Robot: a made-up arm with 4 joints.
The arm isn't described. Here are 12 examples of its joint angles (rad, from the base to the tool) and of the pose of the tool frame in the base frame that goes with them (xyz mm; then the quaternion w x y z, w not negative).
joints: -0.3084 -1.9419 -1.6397 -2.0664
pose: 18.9 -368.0 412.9 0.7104 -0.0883 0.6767 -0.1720
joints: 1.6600 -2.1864 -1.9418 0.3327
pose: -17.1 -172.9 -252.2 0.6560 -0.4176 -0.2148 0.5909
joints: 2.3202 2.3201 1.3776 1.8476
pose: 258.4 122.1 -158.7 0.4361 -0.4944 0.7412 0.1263
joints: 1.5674 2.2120 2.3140 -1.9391
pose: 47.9 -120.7 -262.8 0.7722 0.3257 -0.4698 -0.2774
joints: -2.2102 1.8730 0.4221 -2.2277
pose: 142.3 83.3 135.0 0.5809 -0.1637 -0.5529 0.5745
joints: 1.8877 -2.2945 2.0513 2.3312
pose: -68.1 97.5 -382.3 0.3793 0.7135 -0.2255 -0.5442
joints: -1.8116 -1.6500 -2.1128 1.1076
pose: -94.3 226.2 241.5 0.5985 0.4028 -0.6791 -0.1356
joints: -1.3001 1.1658 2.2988 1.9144
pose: 131.5 -5.0 161.0 0.5144 0.3230 0.6581 0.4450
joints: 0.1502 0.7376 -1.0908 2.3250
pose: 25.3 -62.5 266.9 0.5362 -0.6191 0.4495 0.3565
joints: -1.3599 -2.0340 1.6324 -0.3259
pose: 76.9 -47.5 424.5 0.6194 0.3606 0.1800 0.6737
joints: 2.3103 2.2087 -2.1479 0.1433
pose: 30.2 50.3 -279.2 0.5934 -0.5571 -0.5341 -0.2286
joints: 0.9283 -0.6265 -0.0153 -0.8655
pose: -156.0 -329.2 -192.8 0.5955 0.7419 -0.0024 0.3082
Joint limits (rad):
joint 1: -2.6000..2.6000
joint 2: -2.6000..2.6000
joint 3: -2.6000..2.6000
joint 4: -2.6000..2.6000
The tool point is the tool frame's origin. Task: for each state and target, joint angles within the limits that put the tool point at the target. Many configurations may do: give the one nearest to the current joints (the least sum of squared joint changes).
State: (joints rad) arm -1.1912 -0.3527 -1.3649 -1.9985
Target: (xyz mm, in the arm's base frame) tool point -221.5 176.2 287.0
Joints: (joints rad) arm -1.4390 -0.1554 -1.2954 -2.1273
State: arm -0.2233 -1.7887 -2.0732 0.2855
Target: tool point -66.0 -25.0 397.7
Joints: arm -0.8286 -1.7758 -1.7039 0.8423
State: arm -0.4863 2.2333 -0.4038 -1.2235
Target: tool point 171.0 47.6 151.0
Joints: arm -1.1269 2.0728 -0.3393 -1.8763
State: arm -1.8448 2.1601 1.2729 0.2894
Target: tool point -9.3 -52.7 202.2
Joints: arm -1.0519 1.3760 2.0000 -0.4133
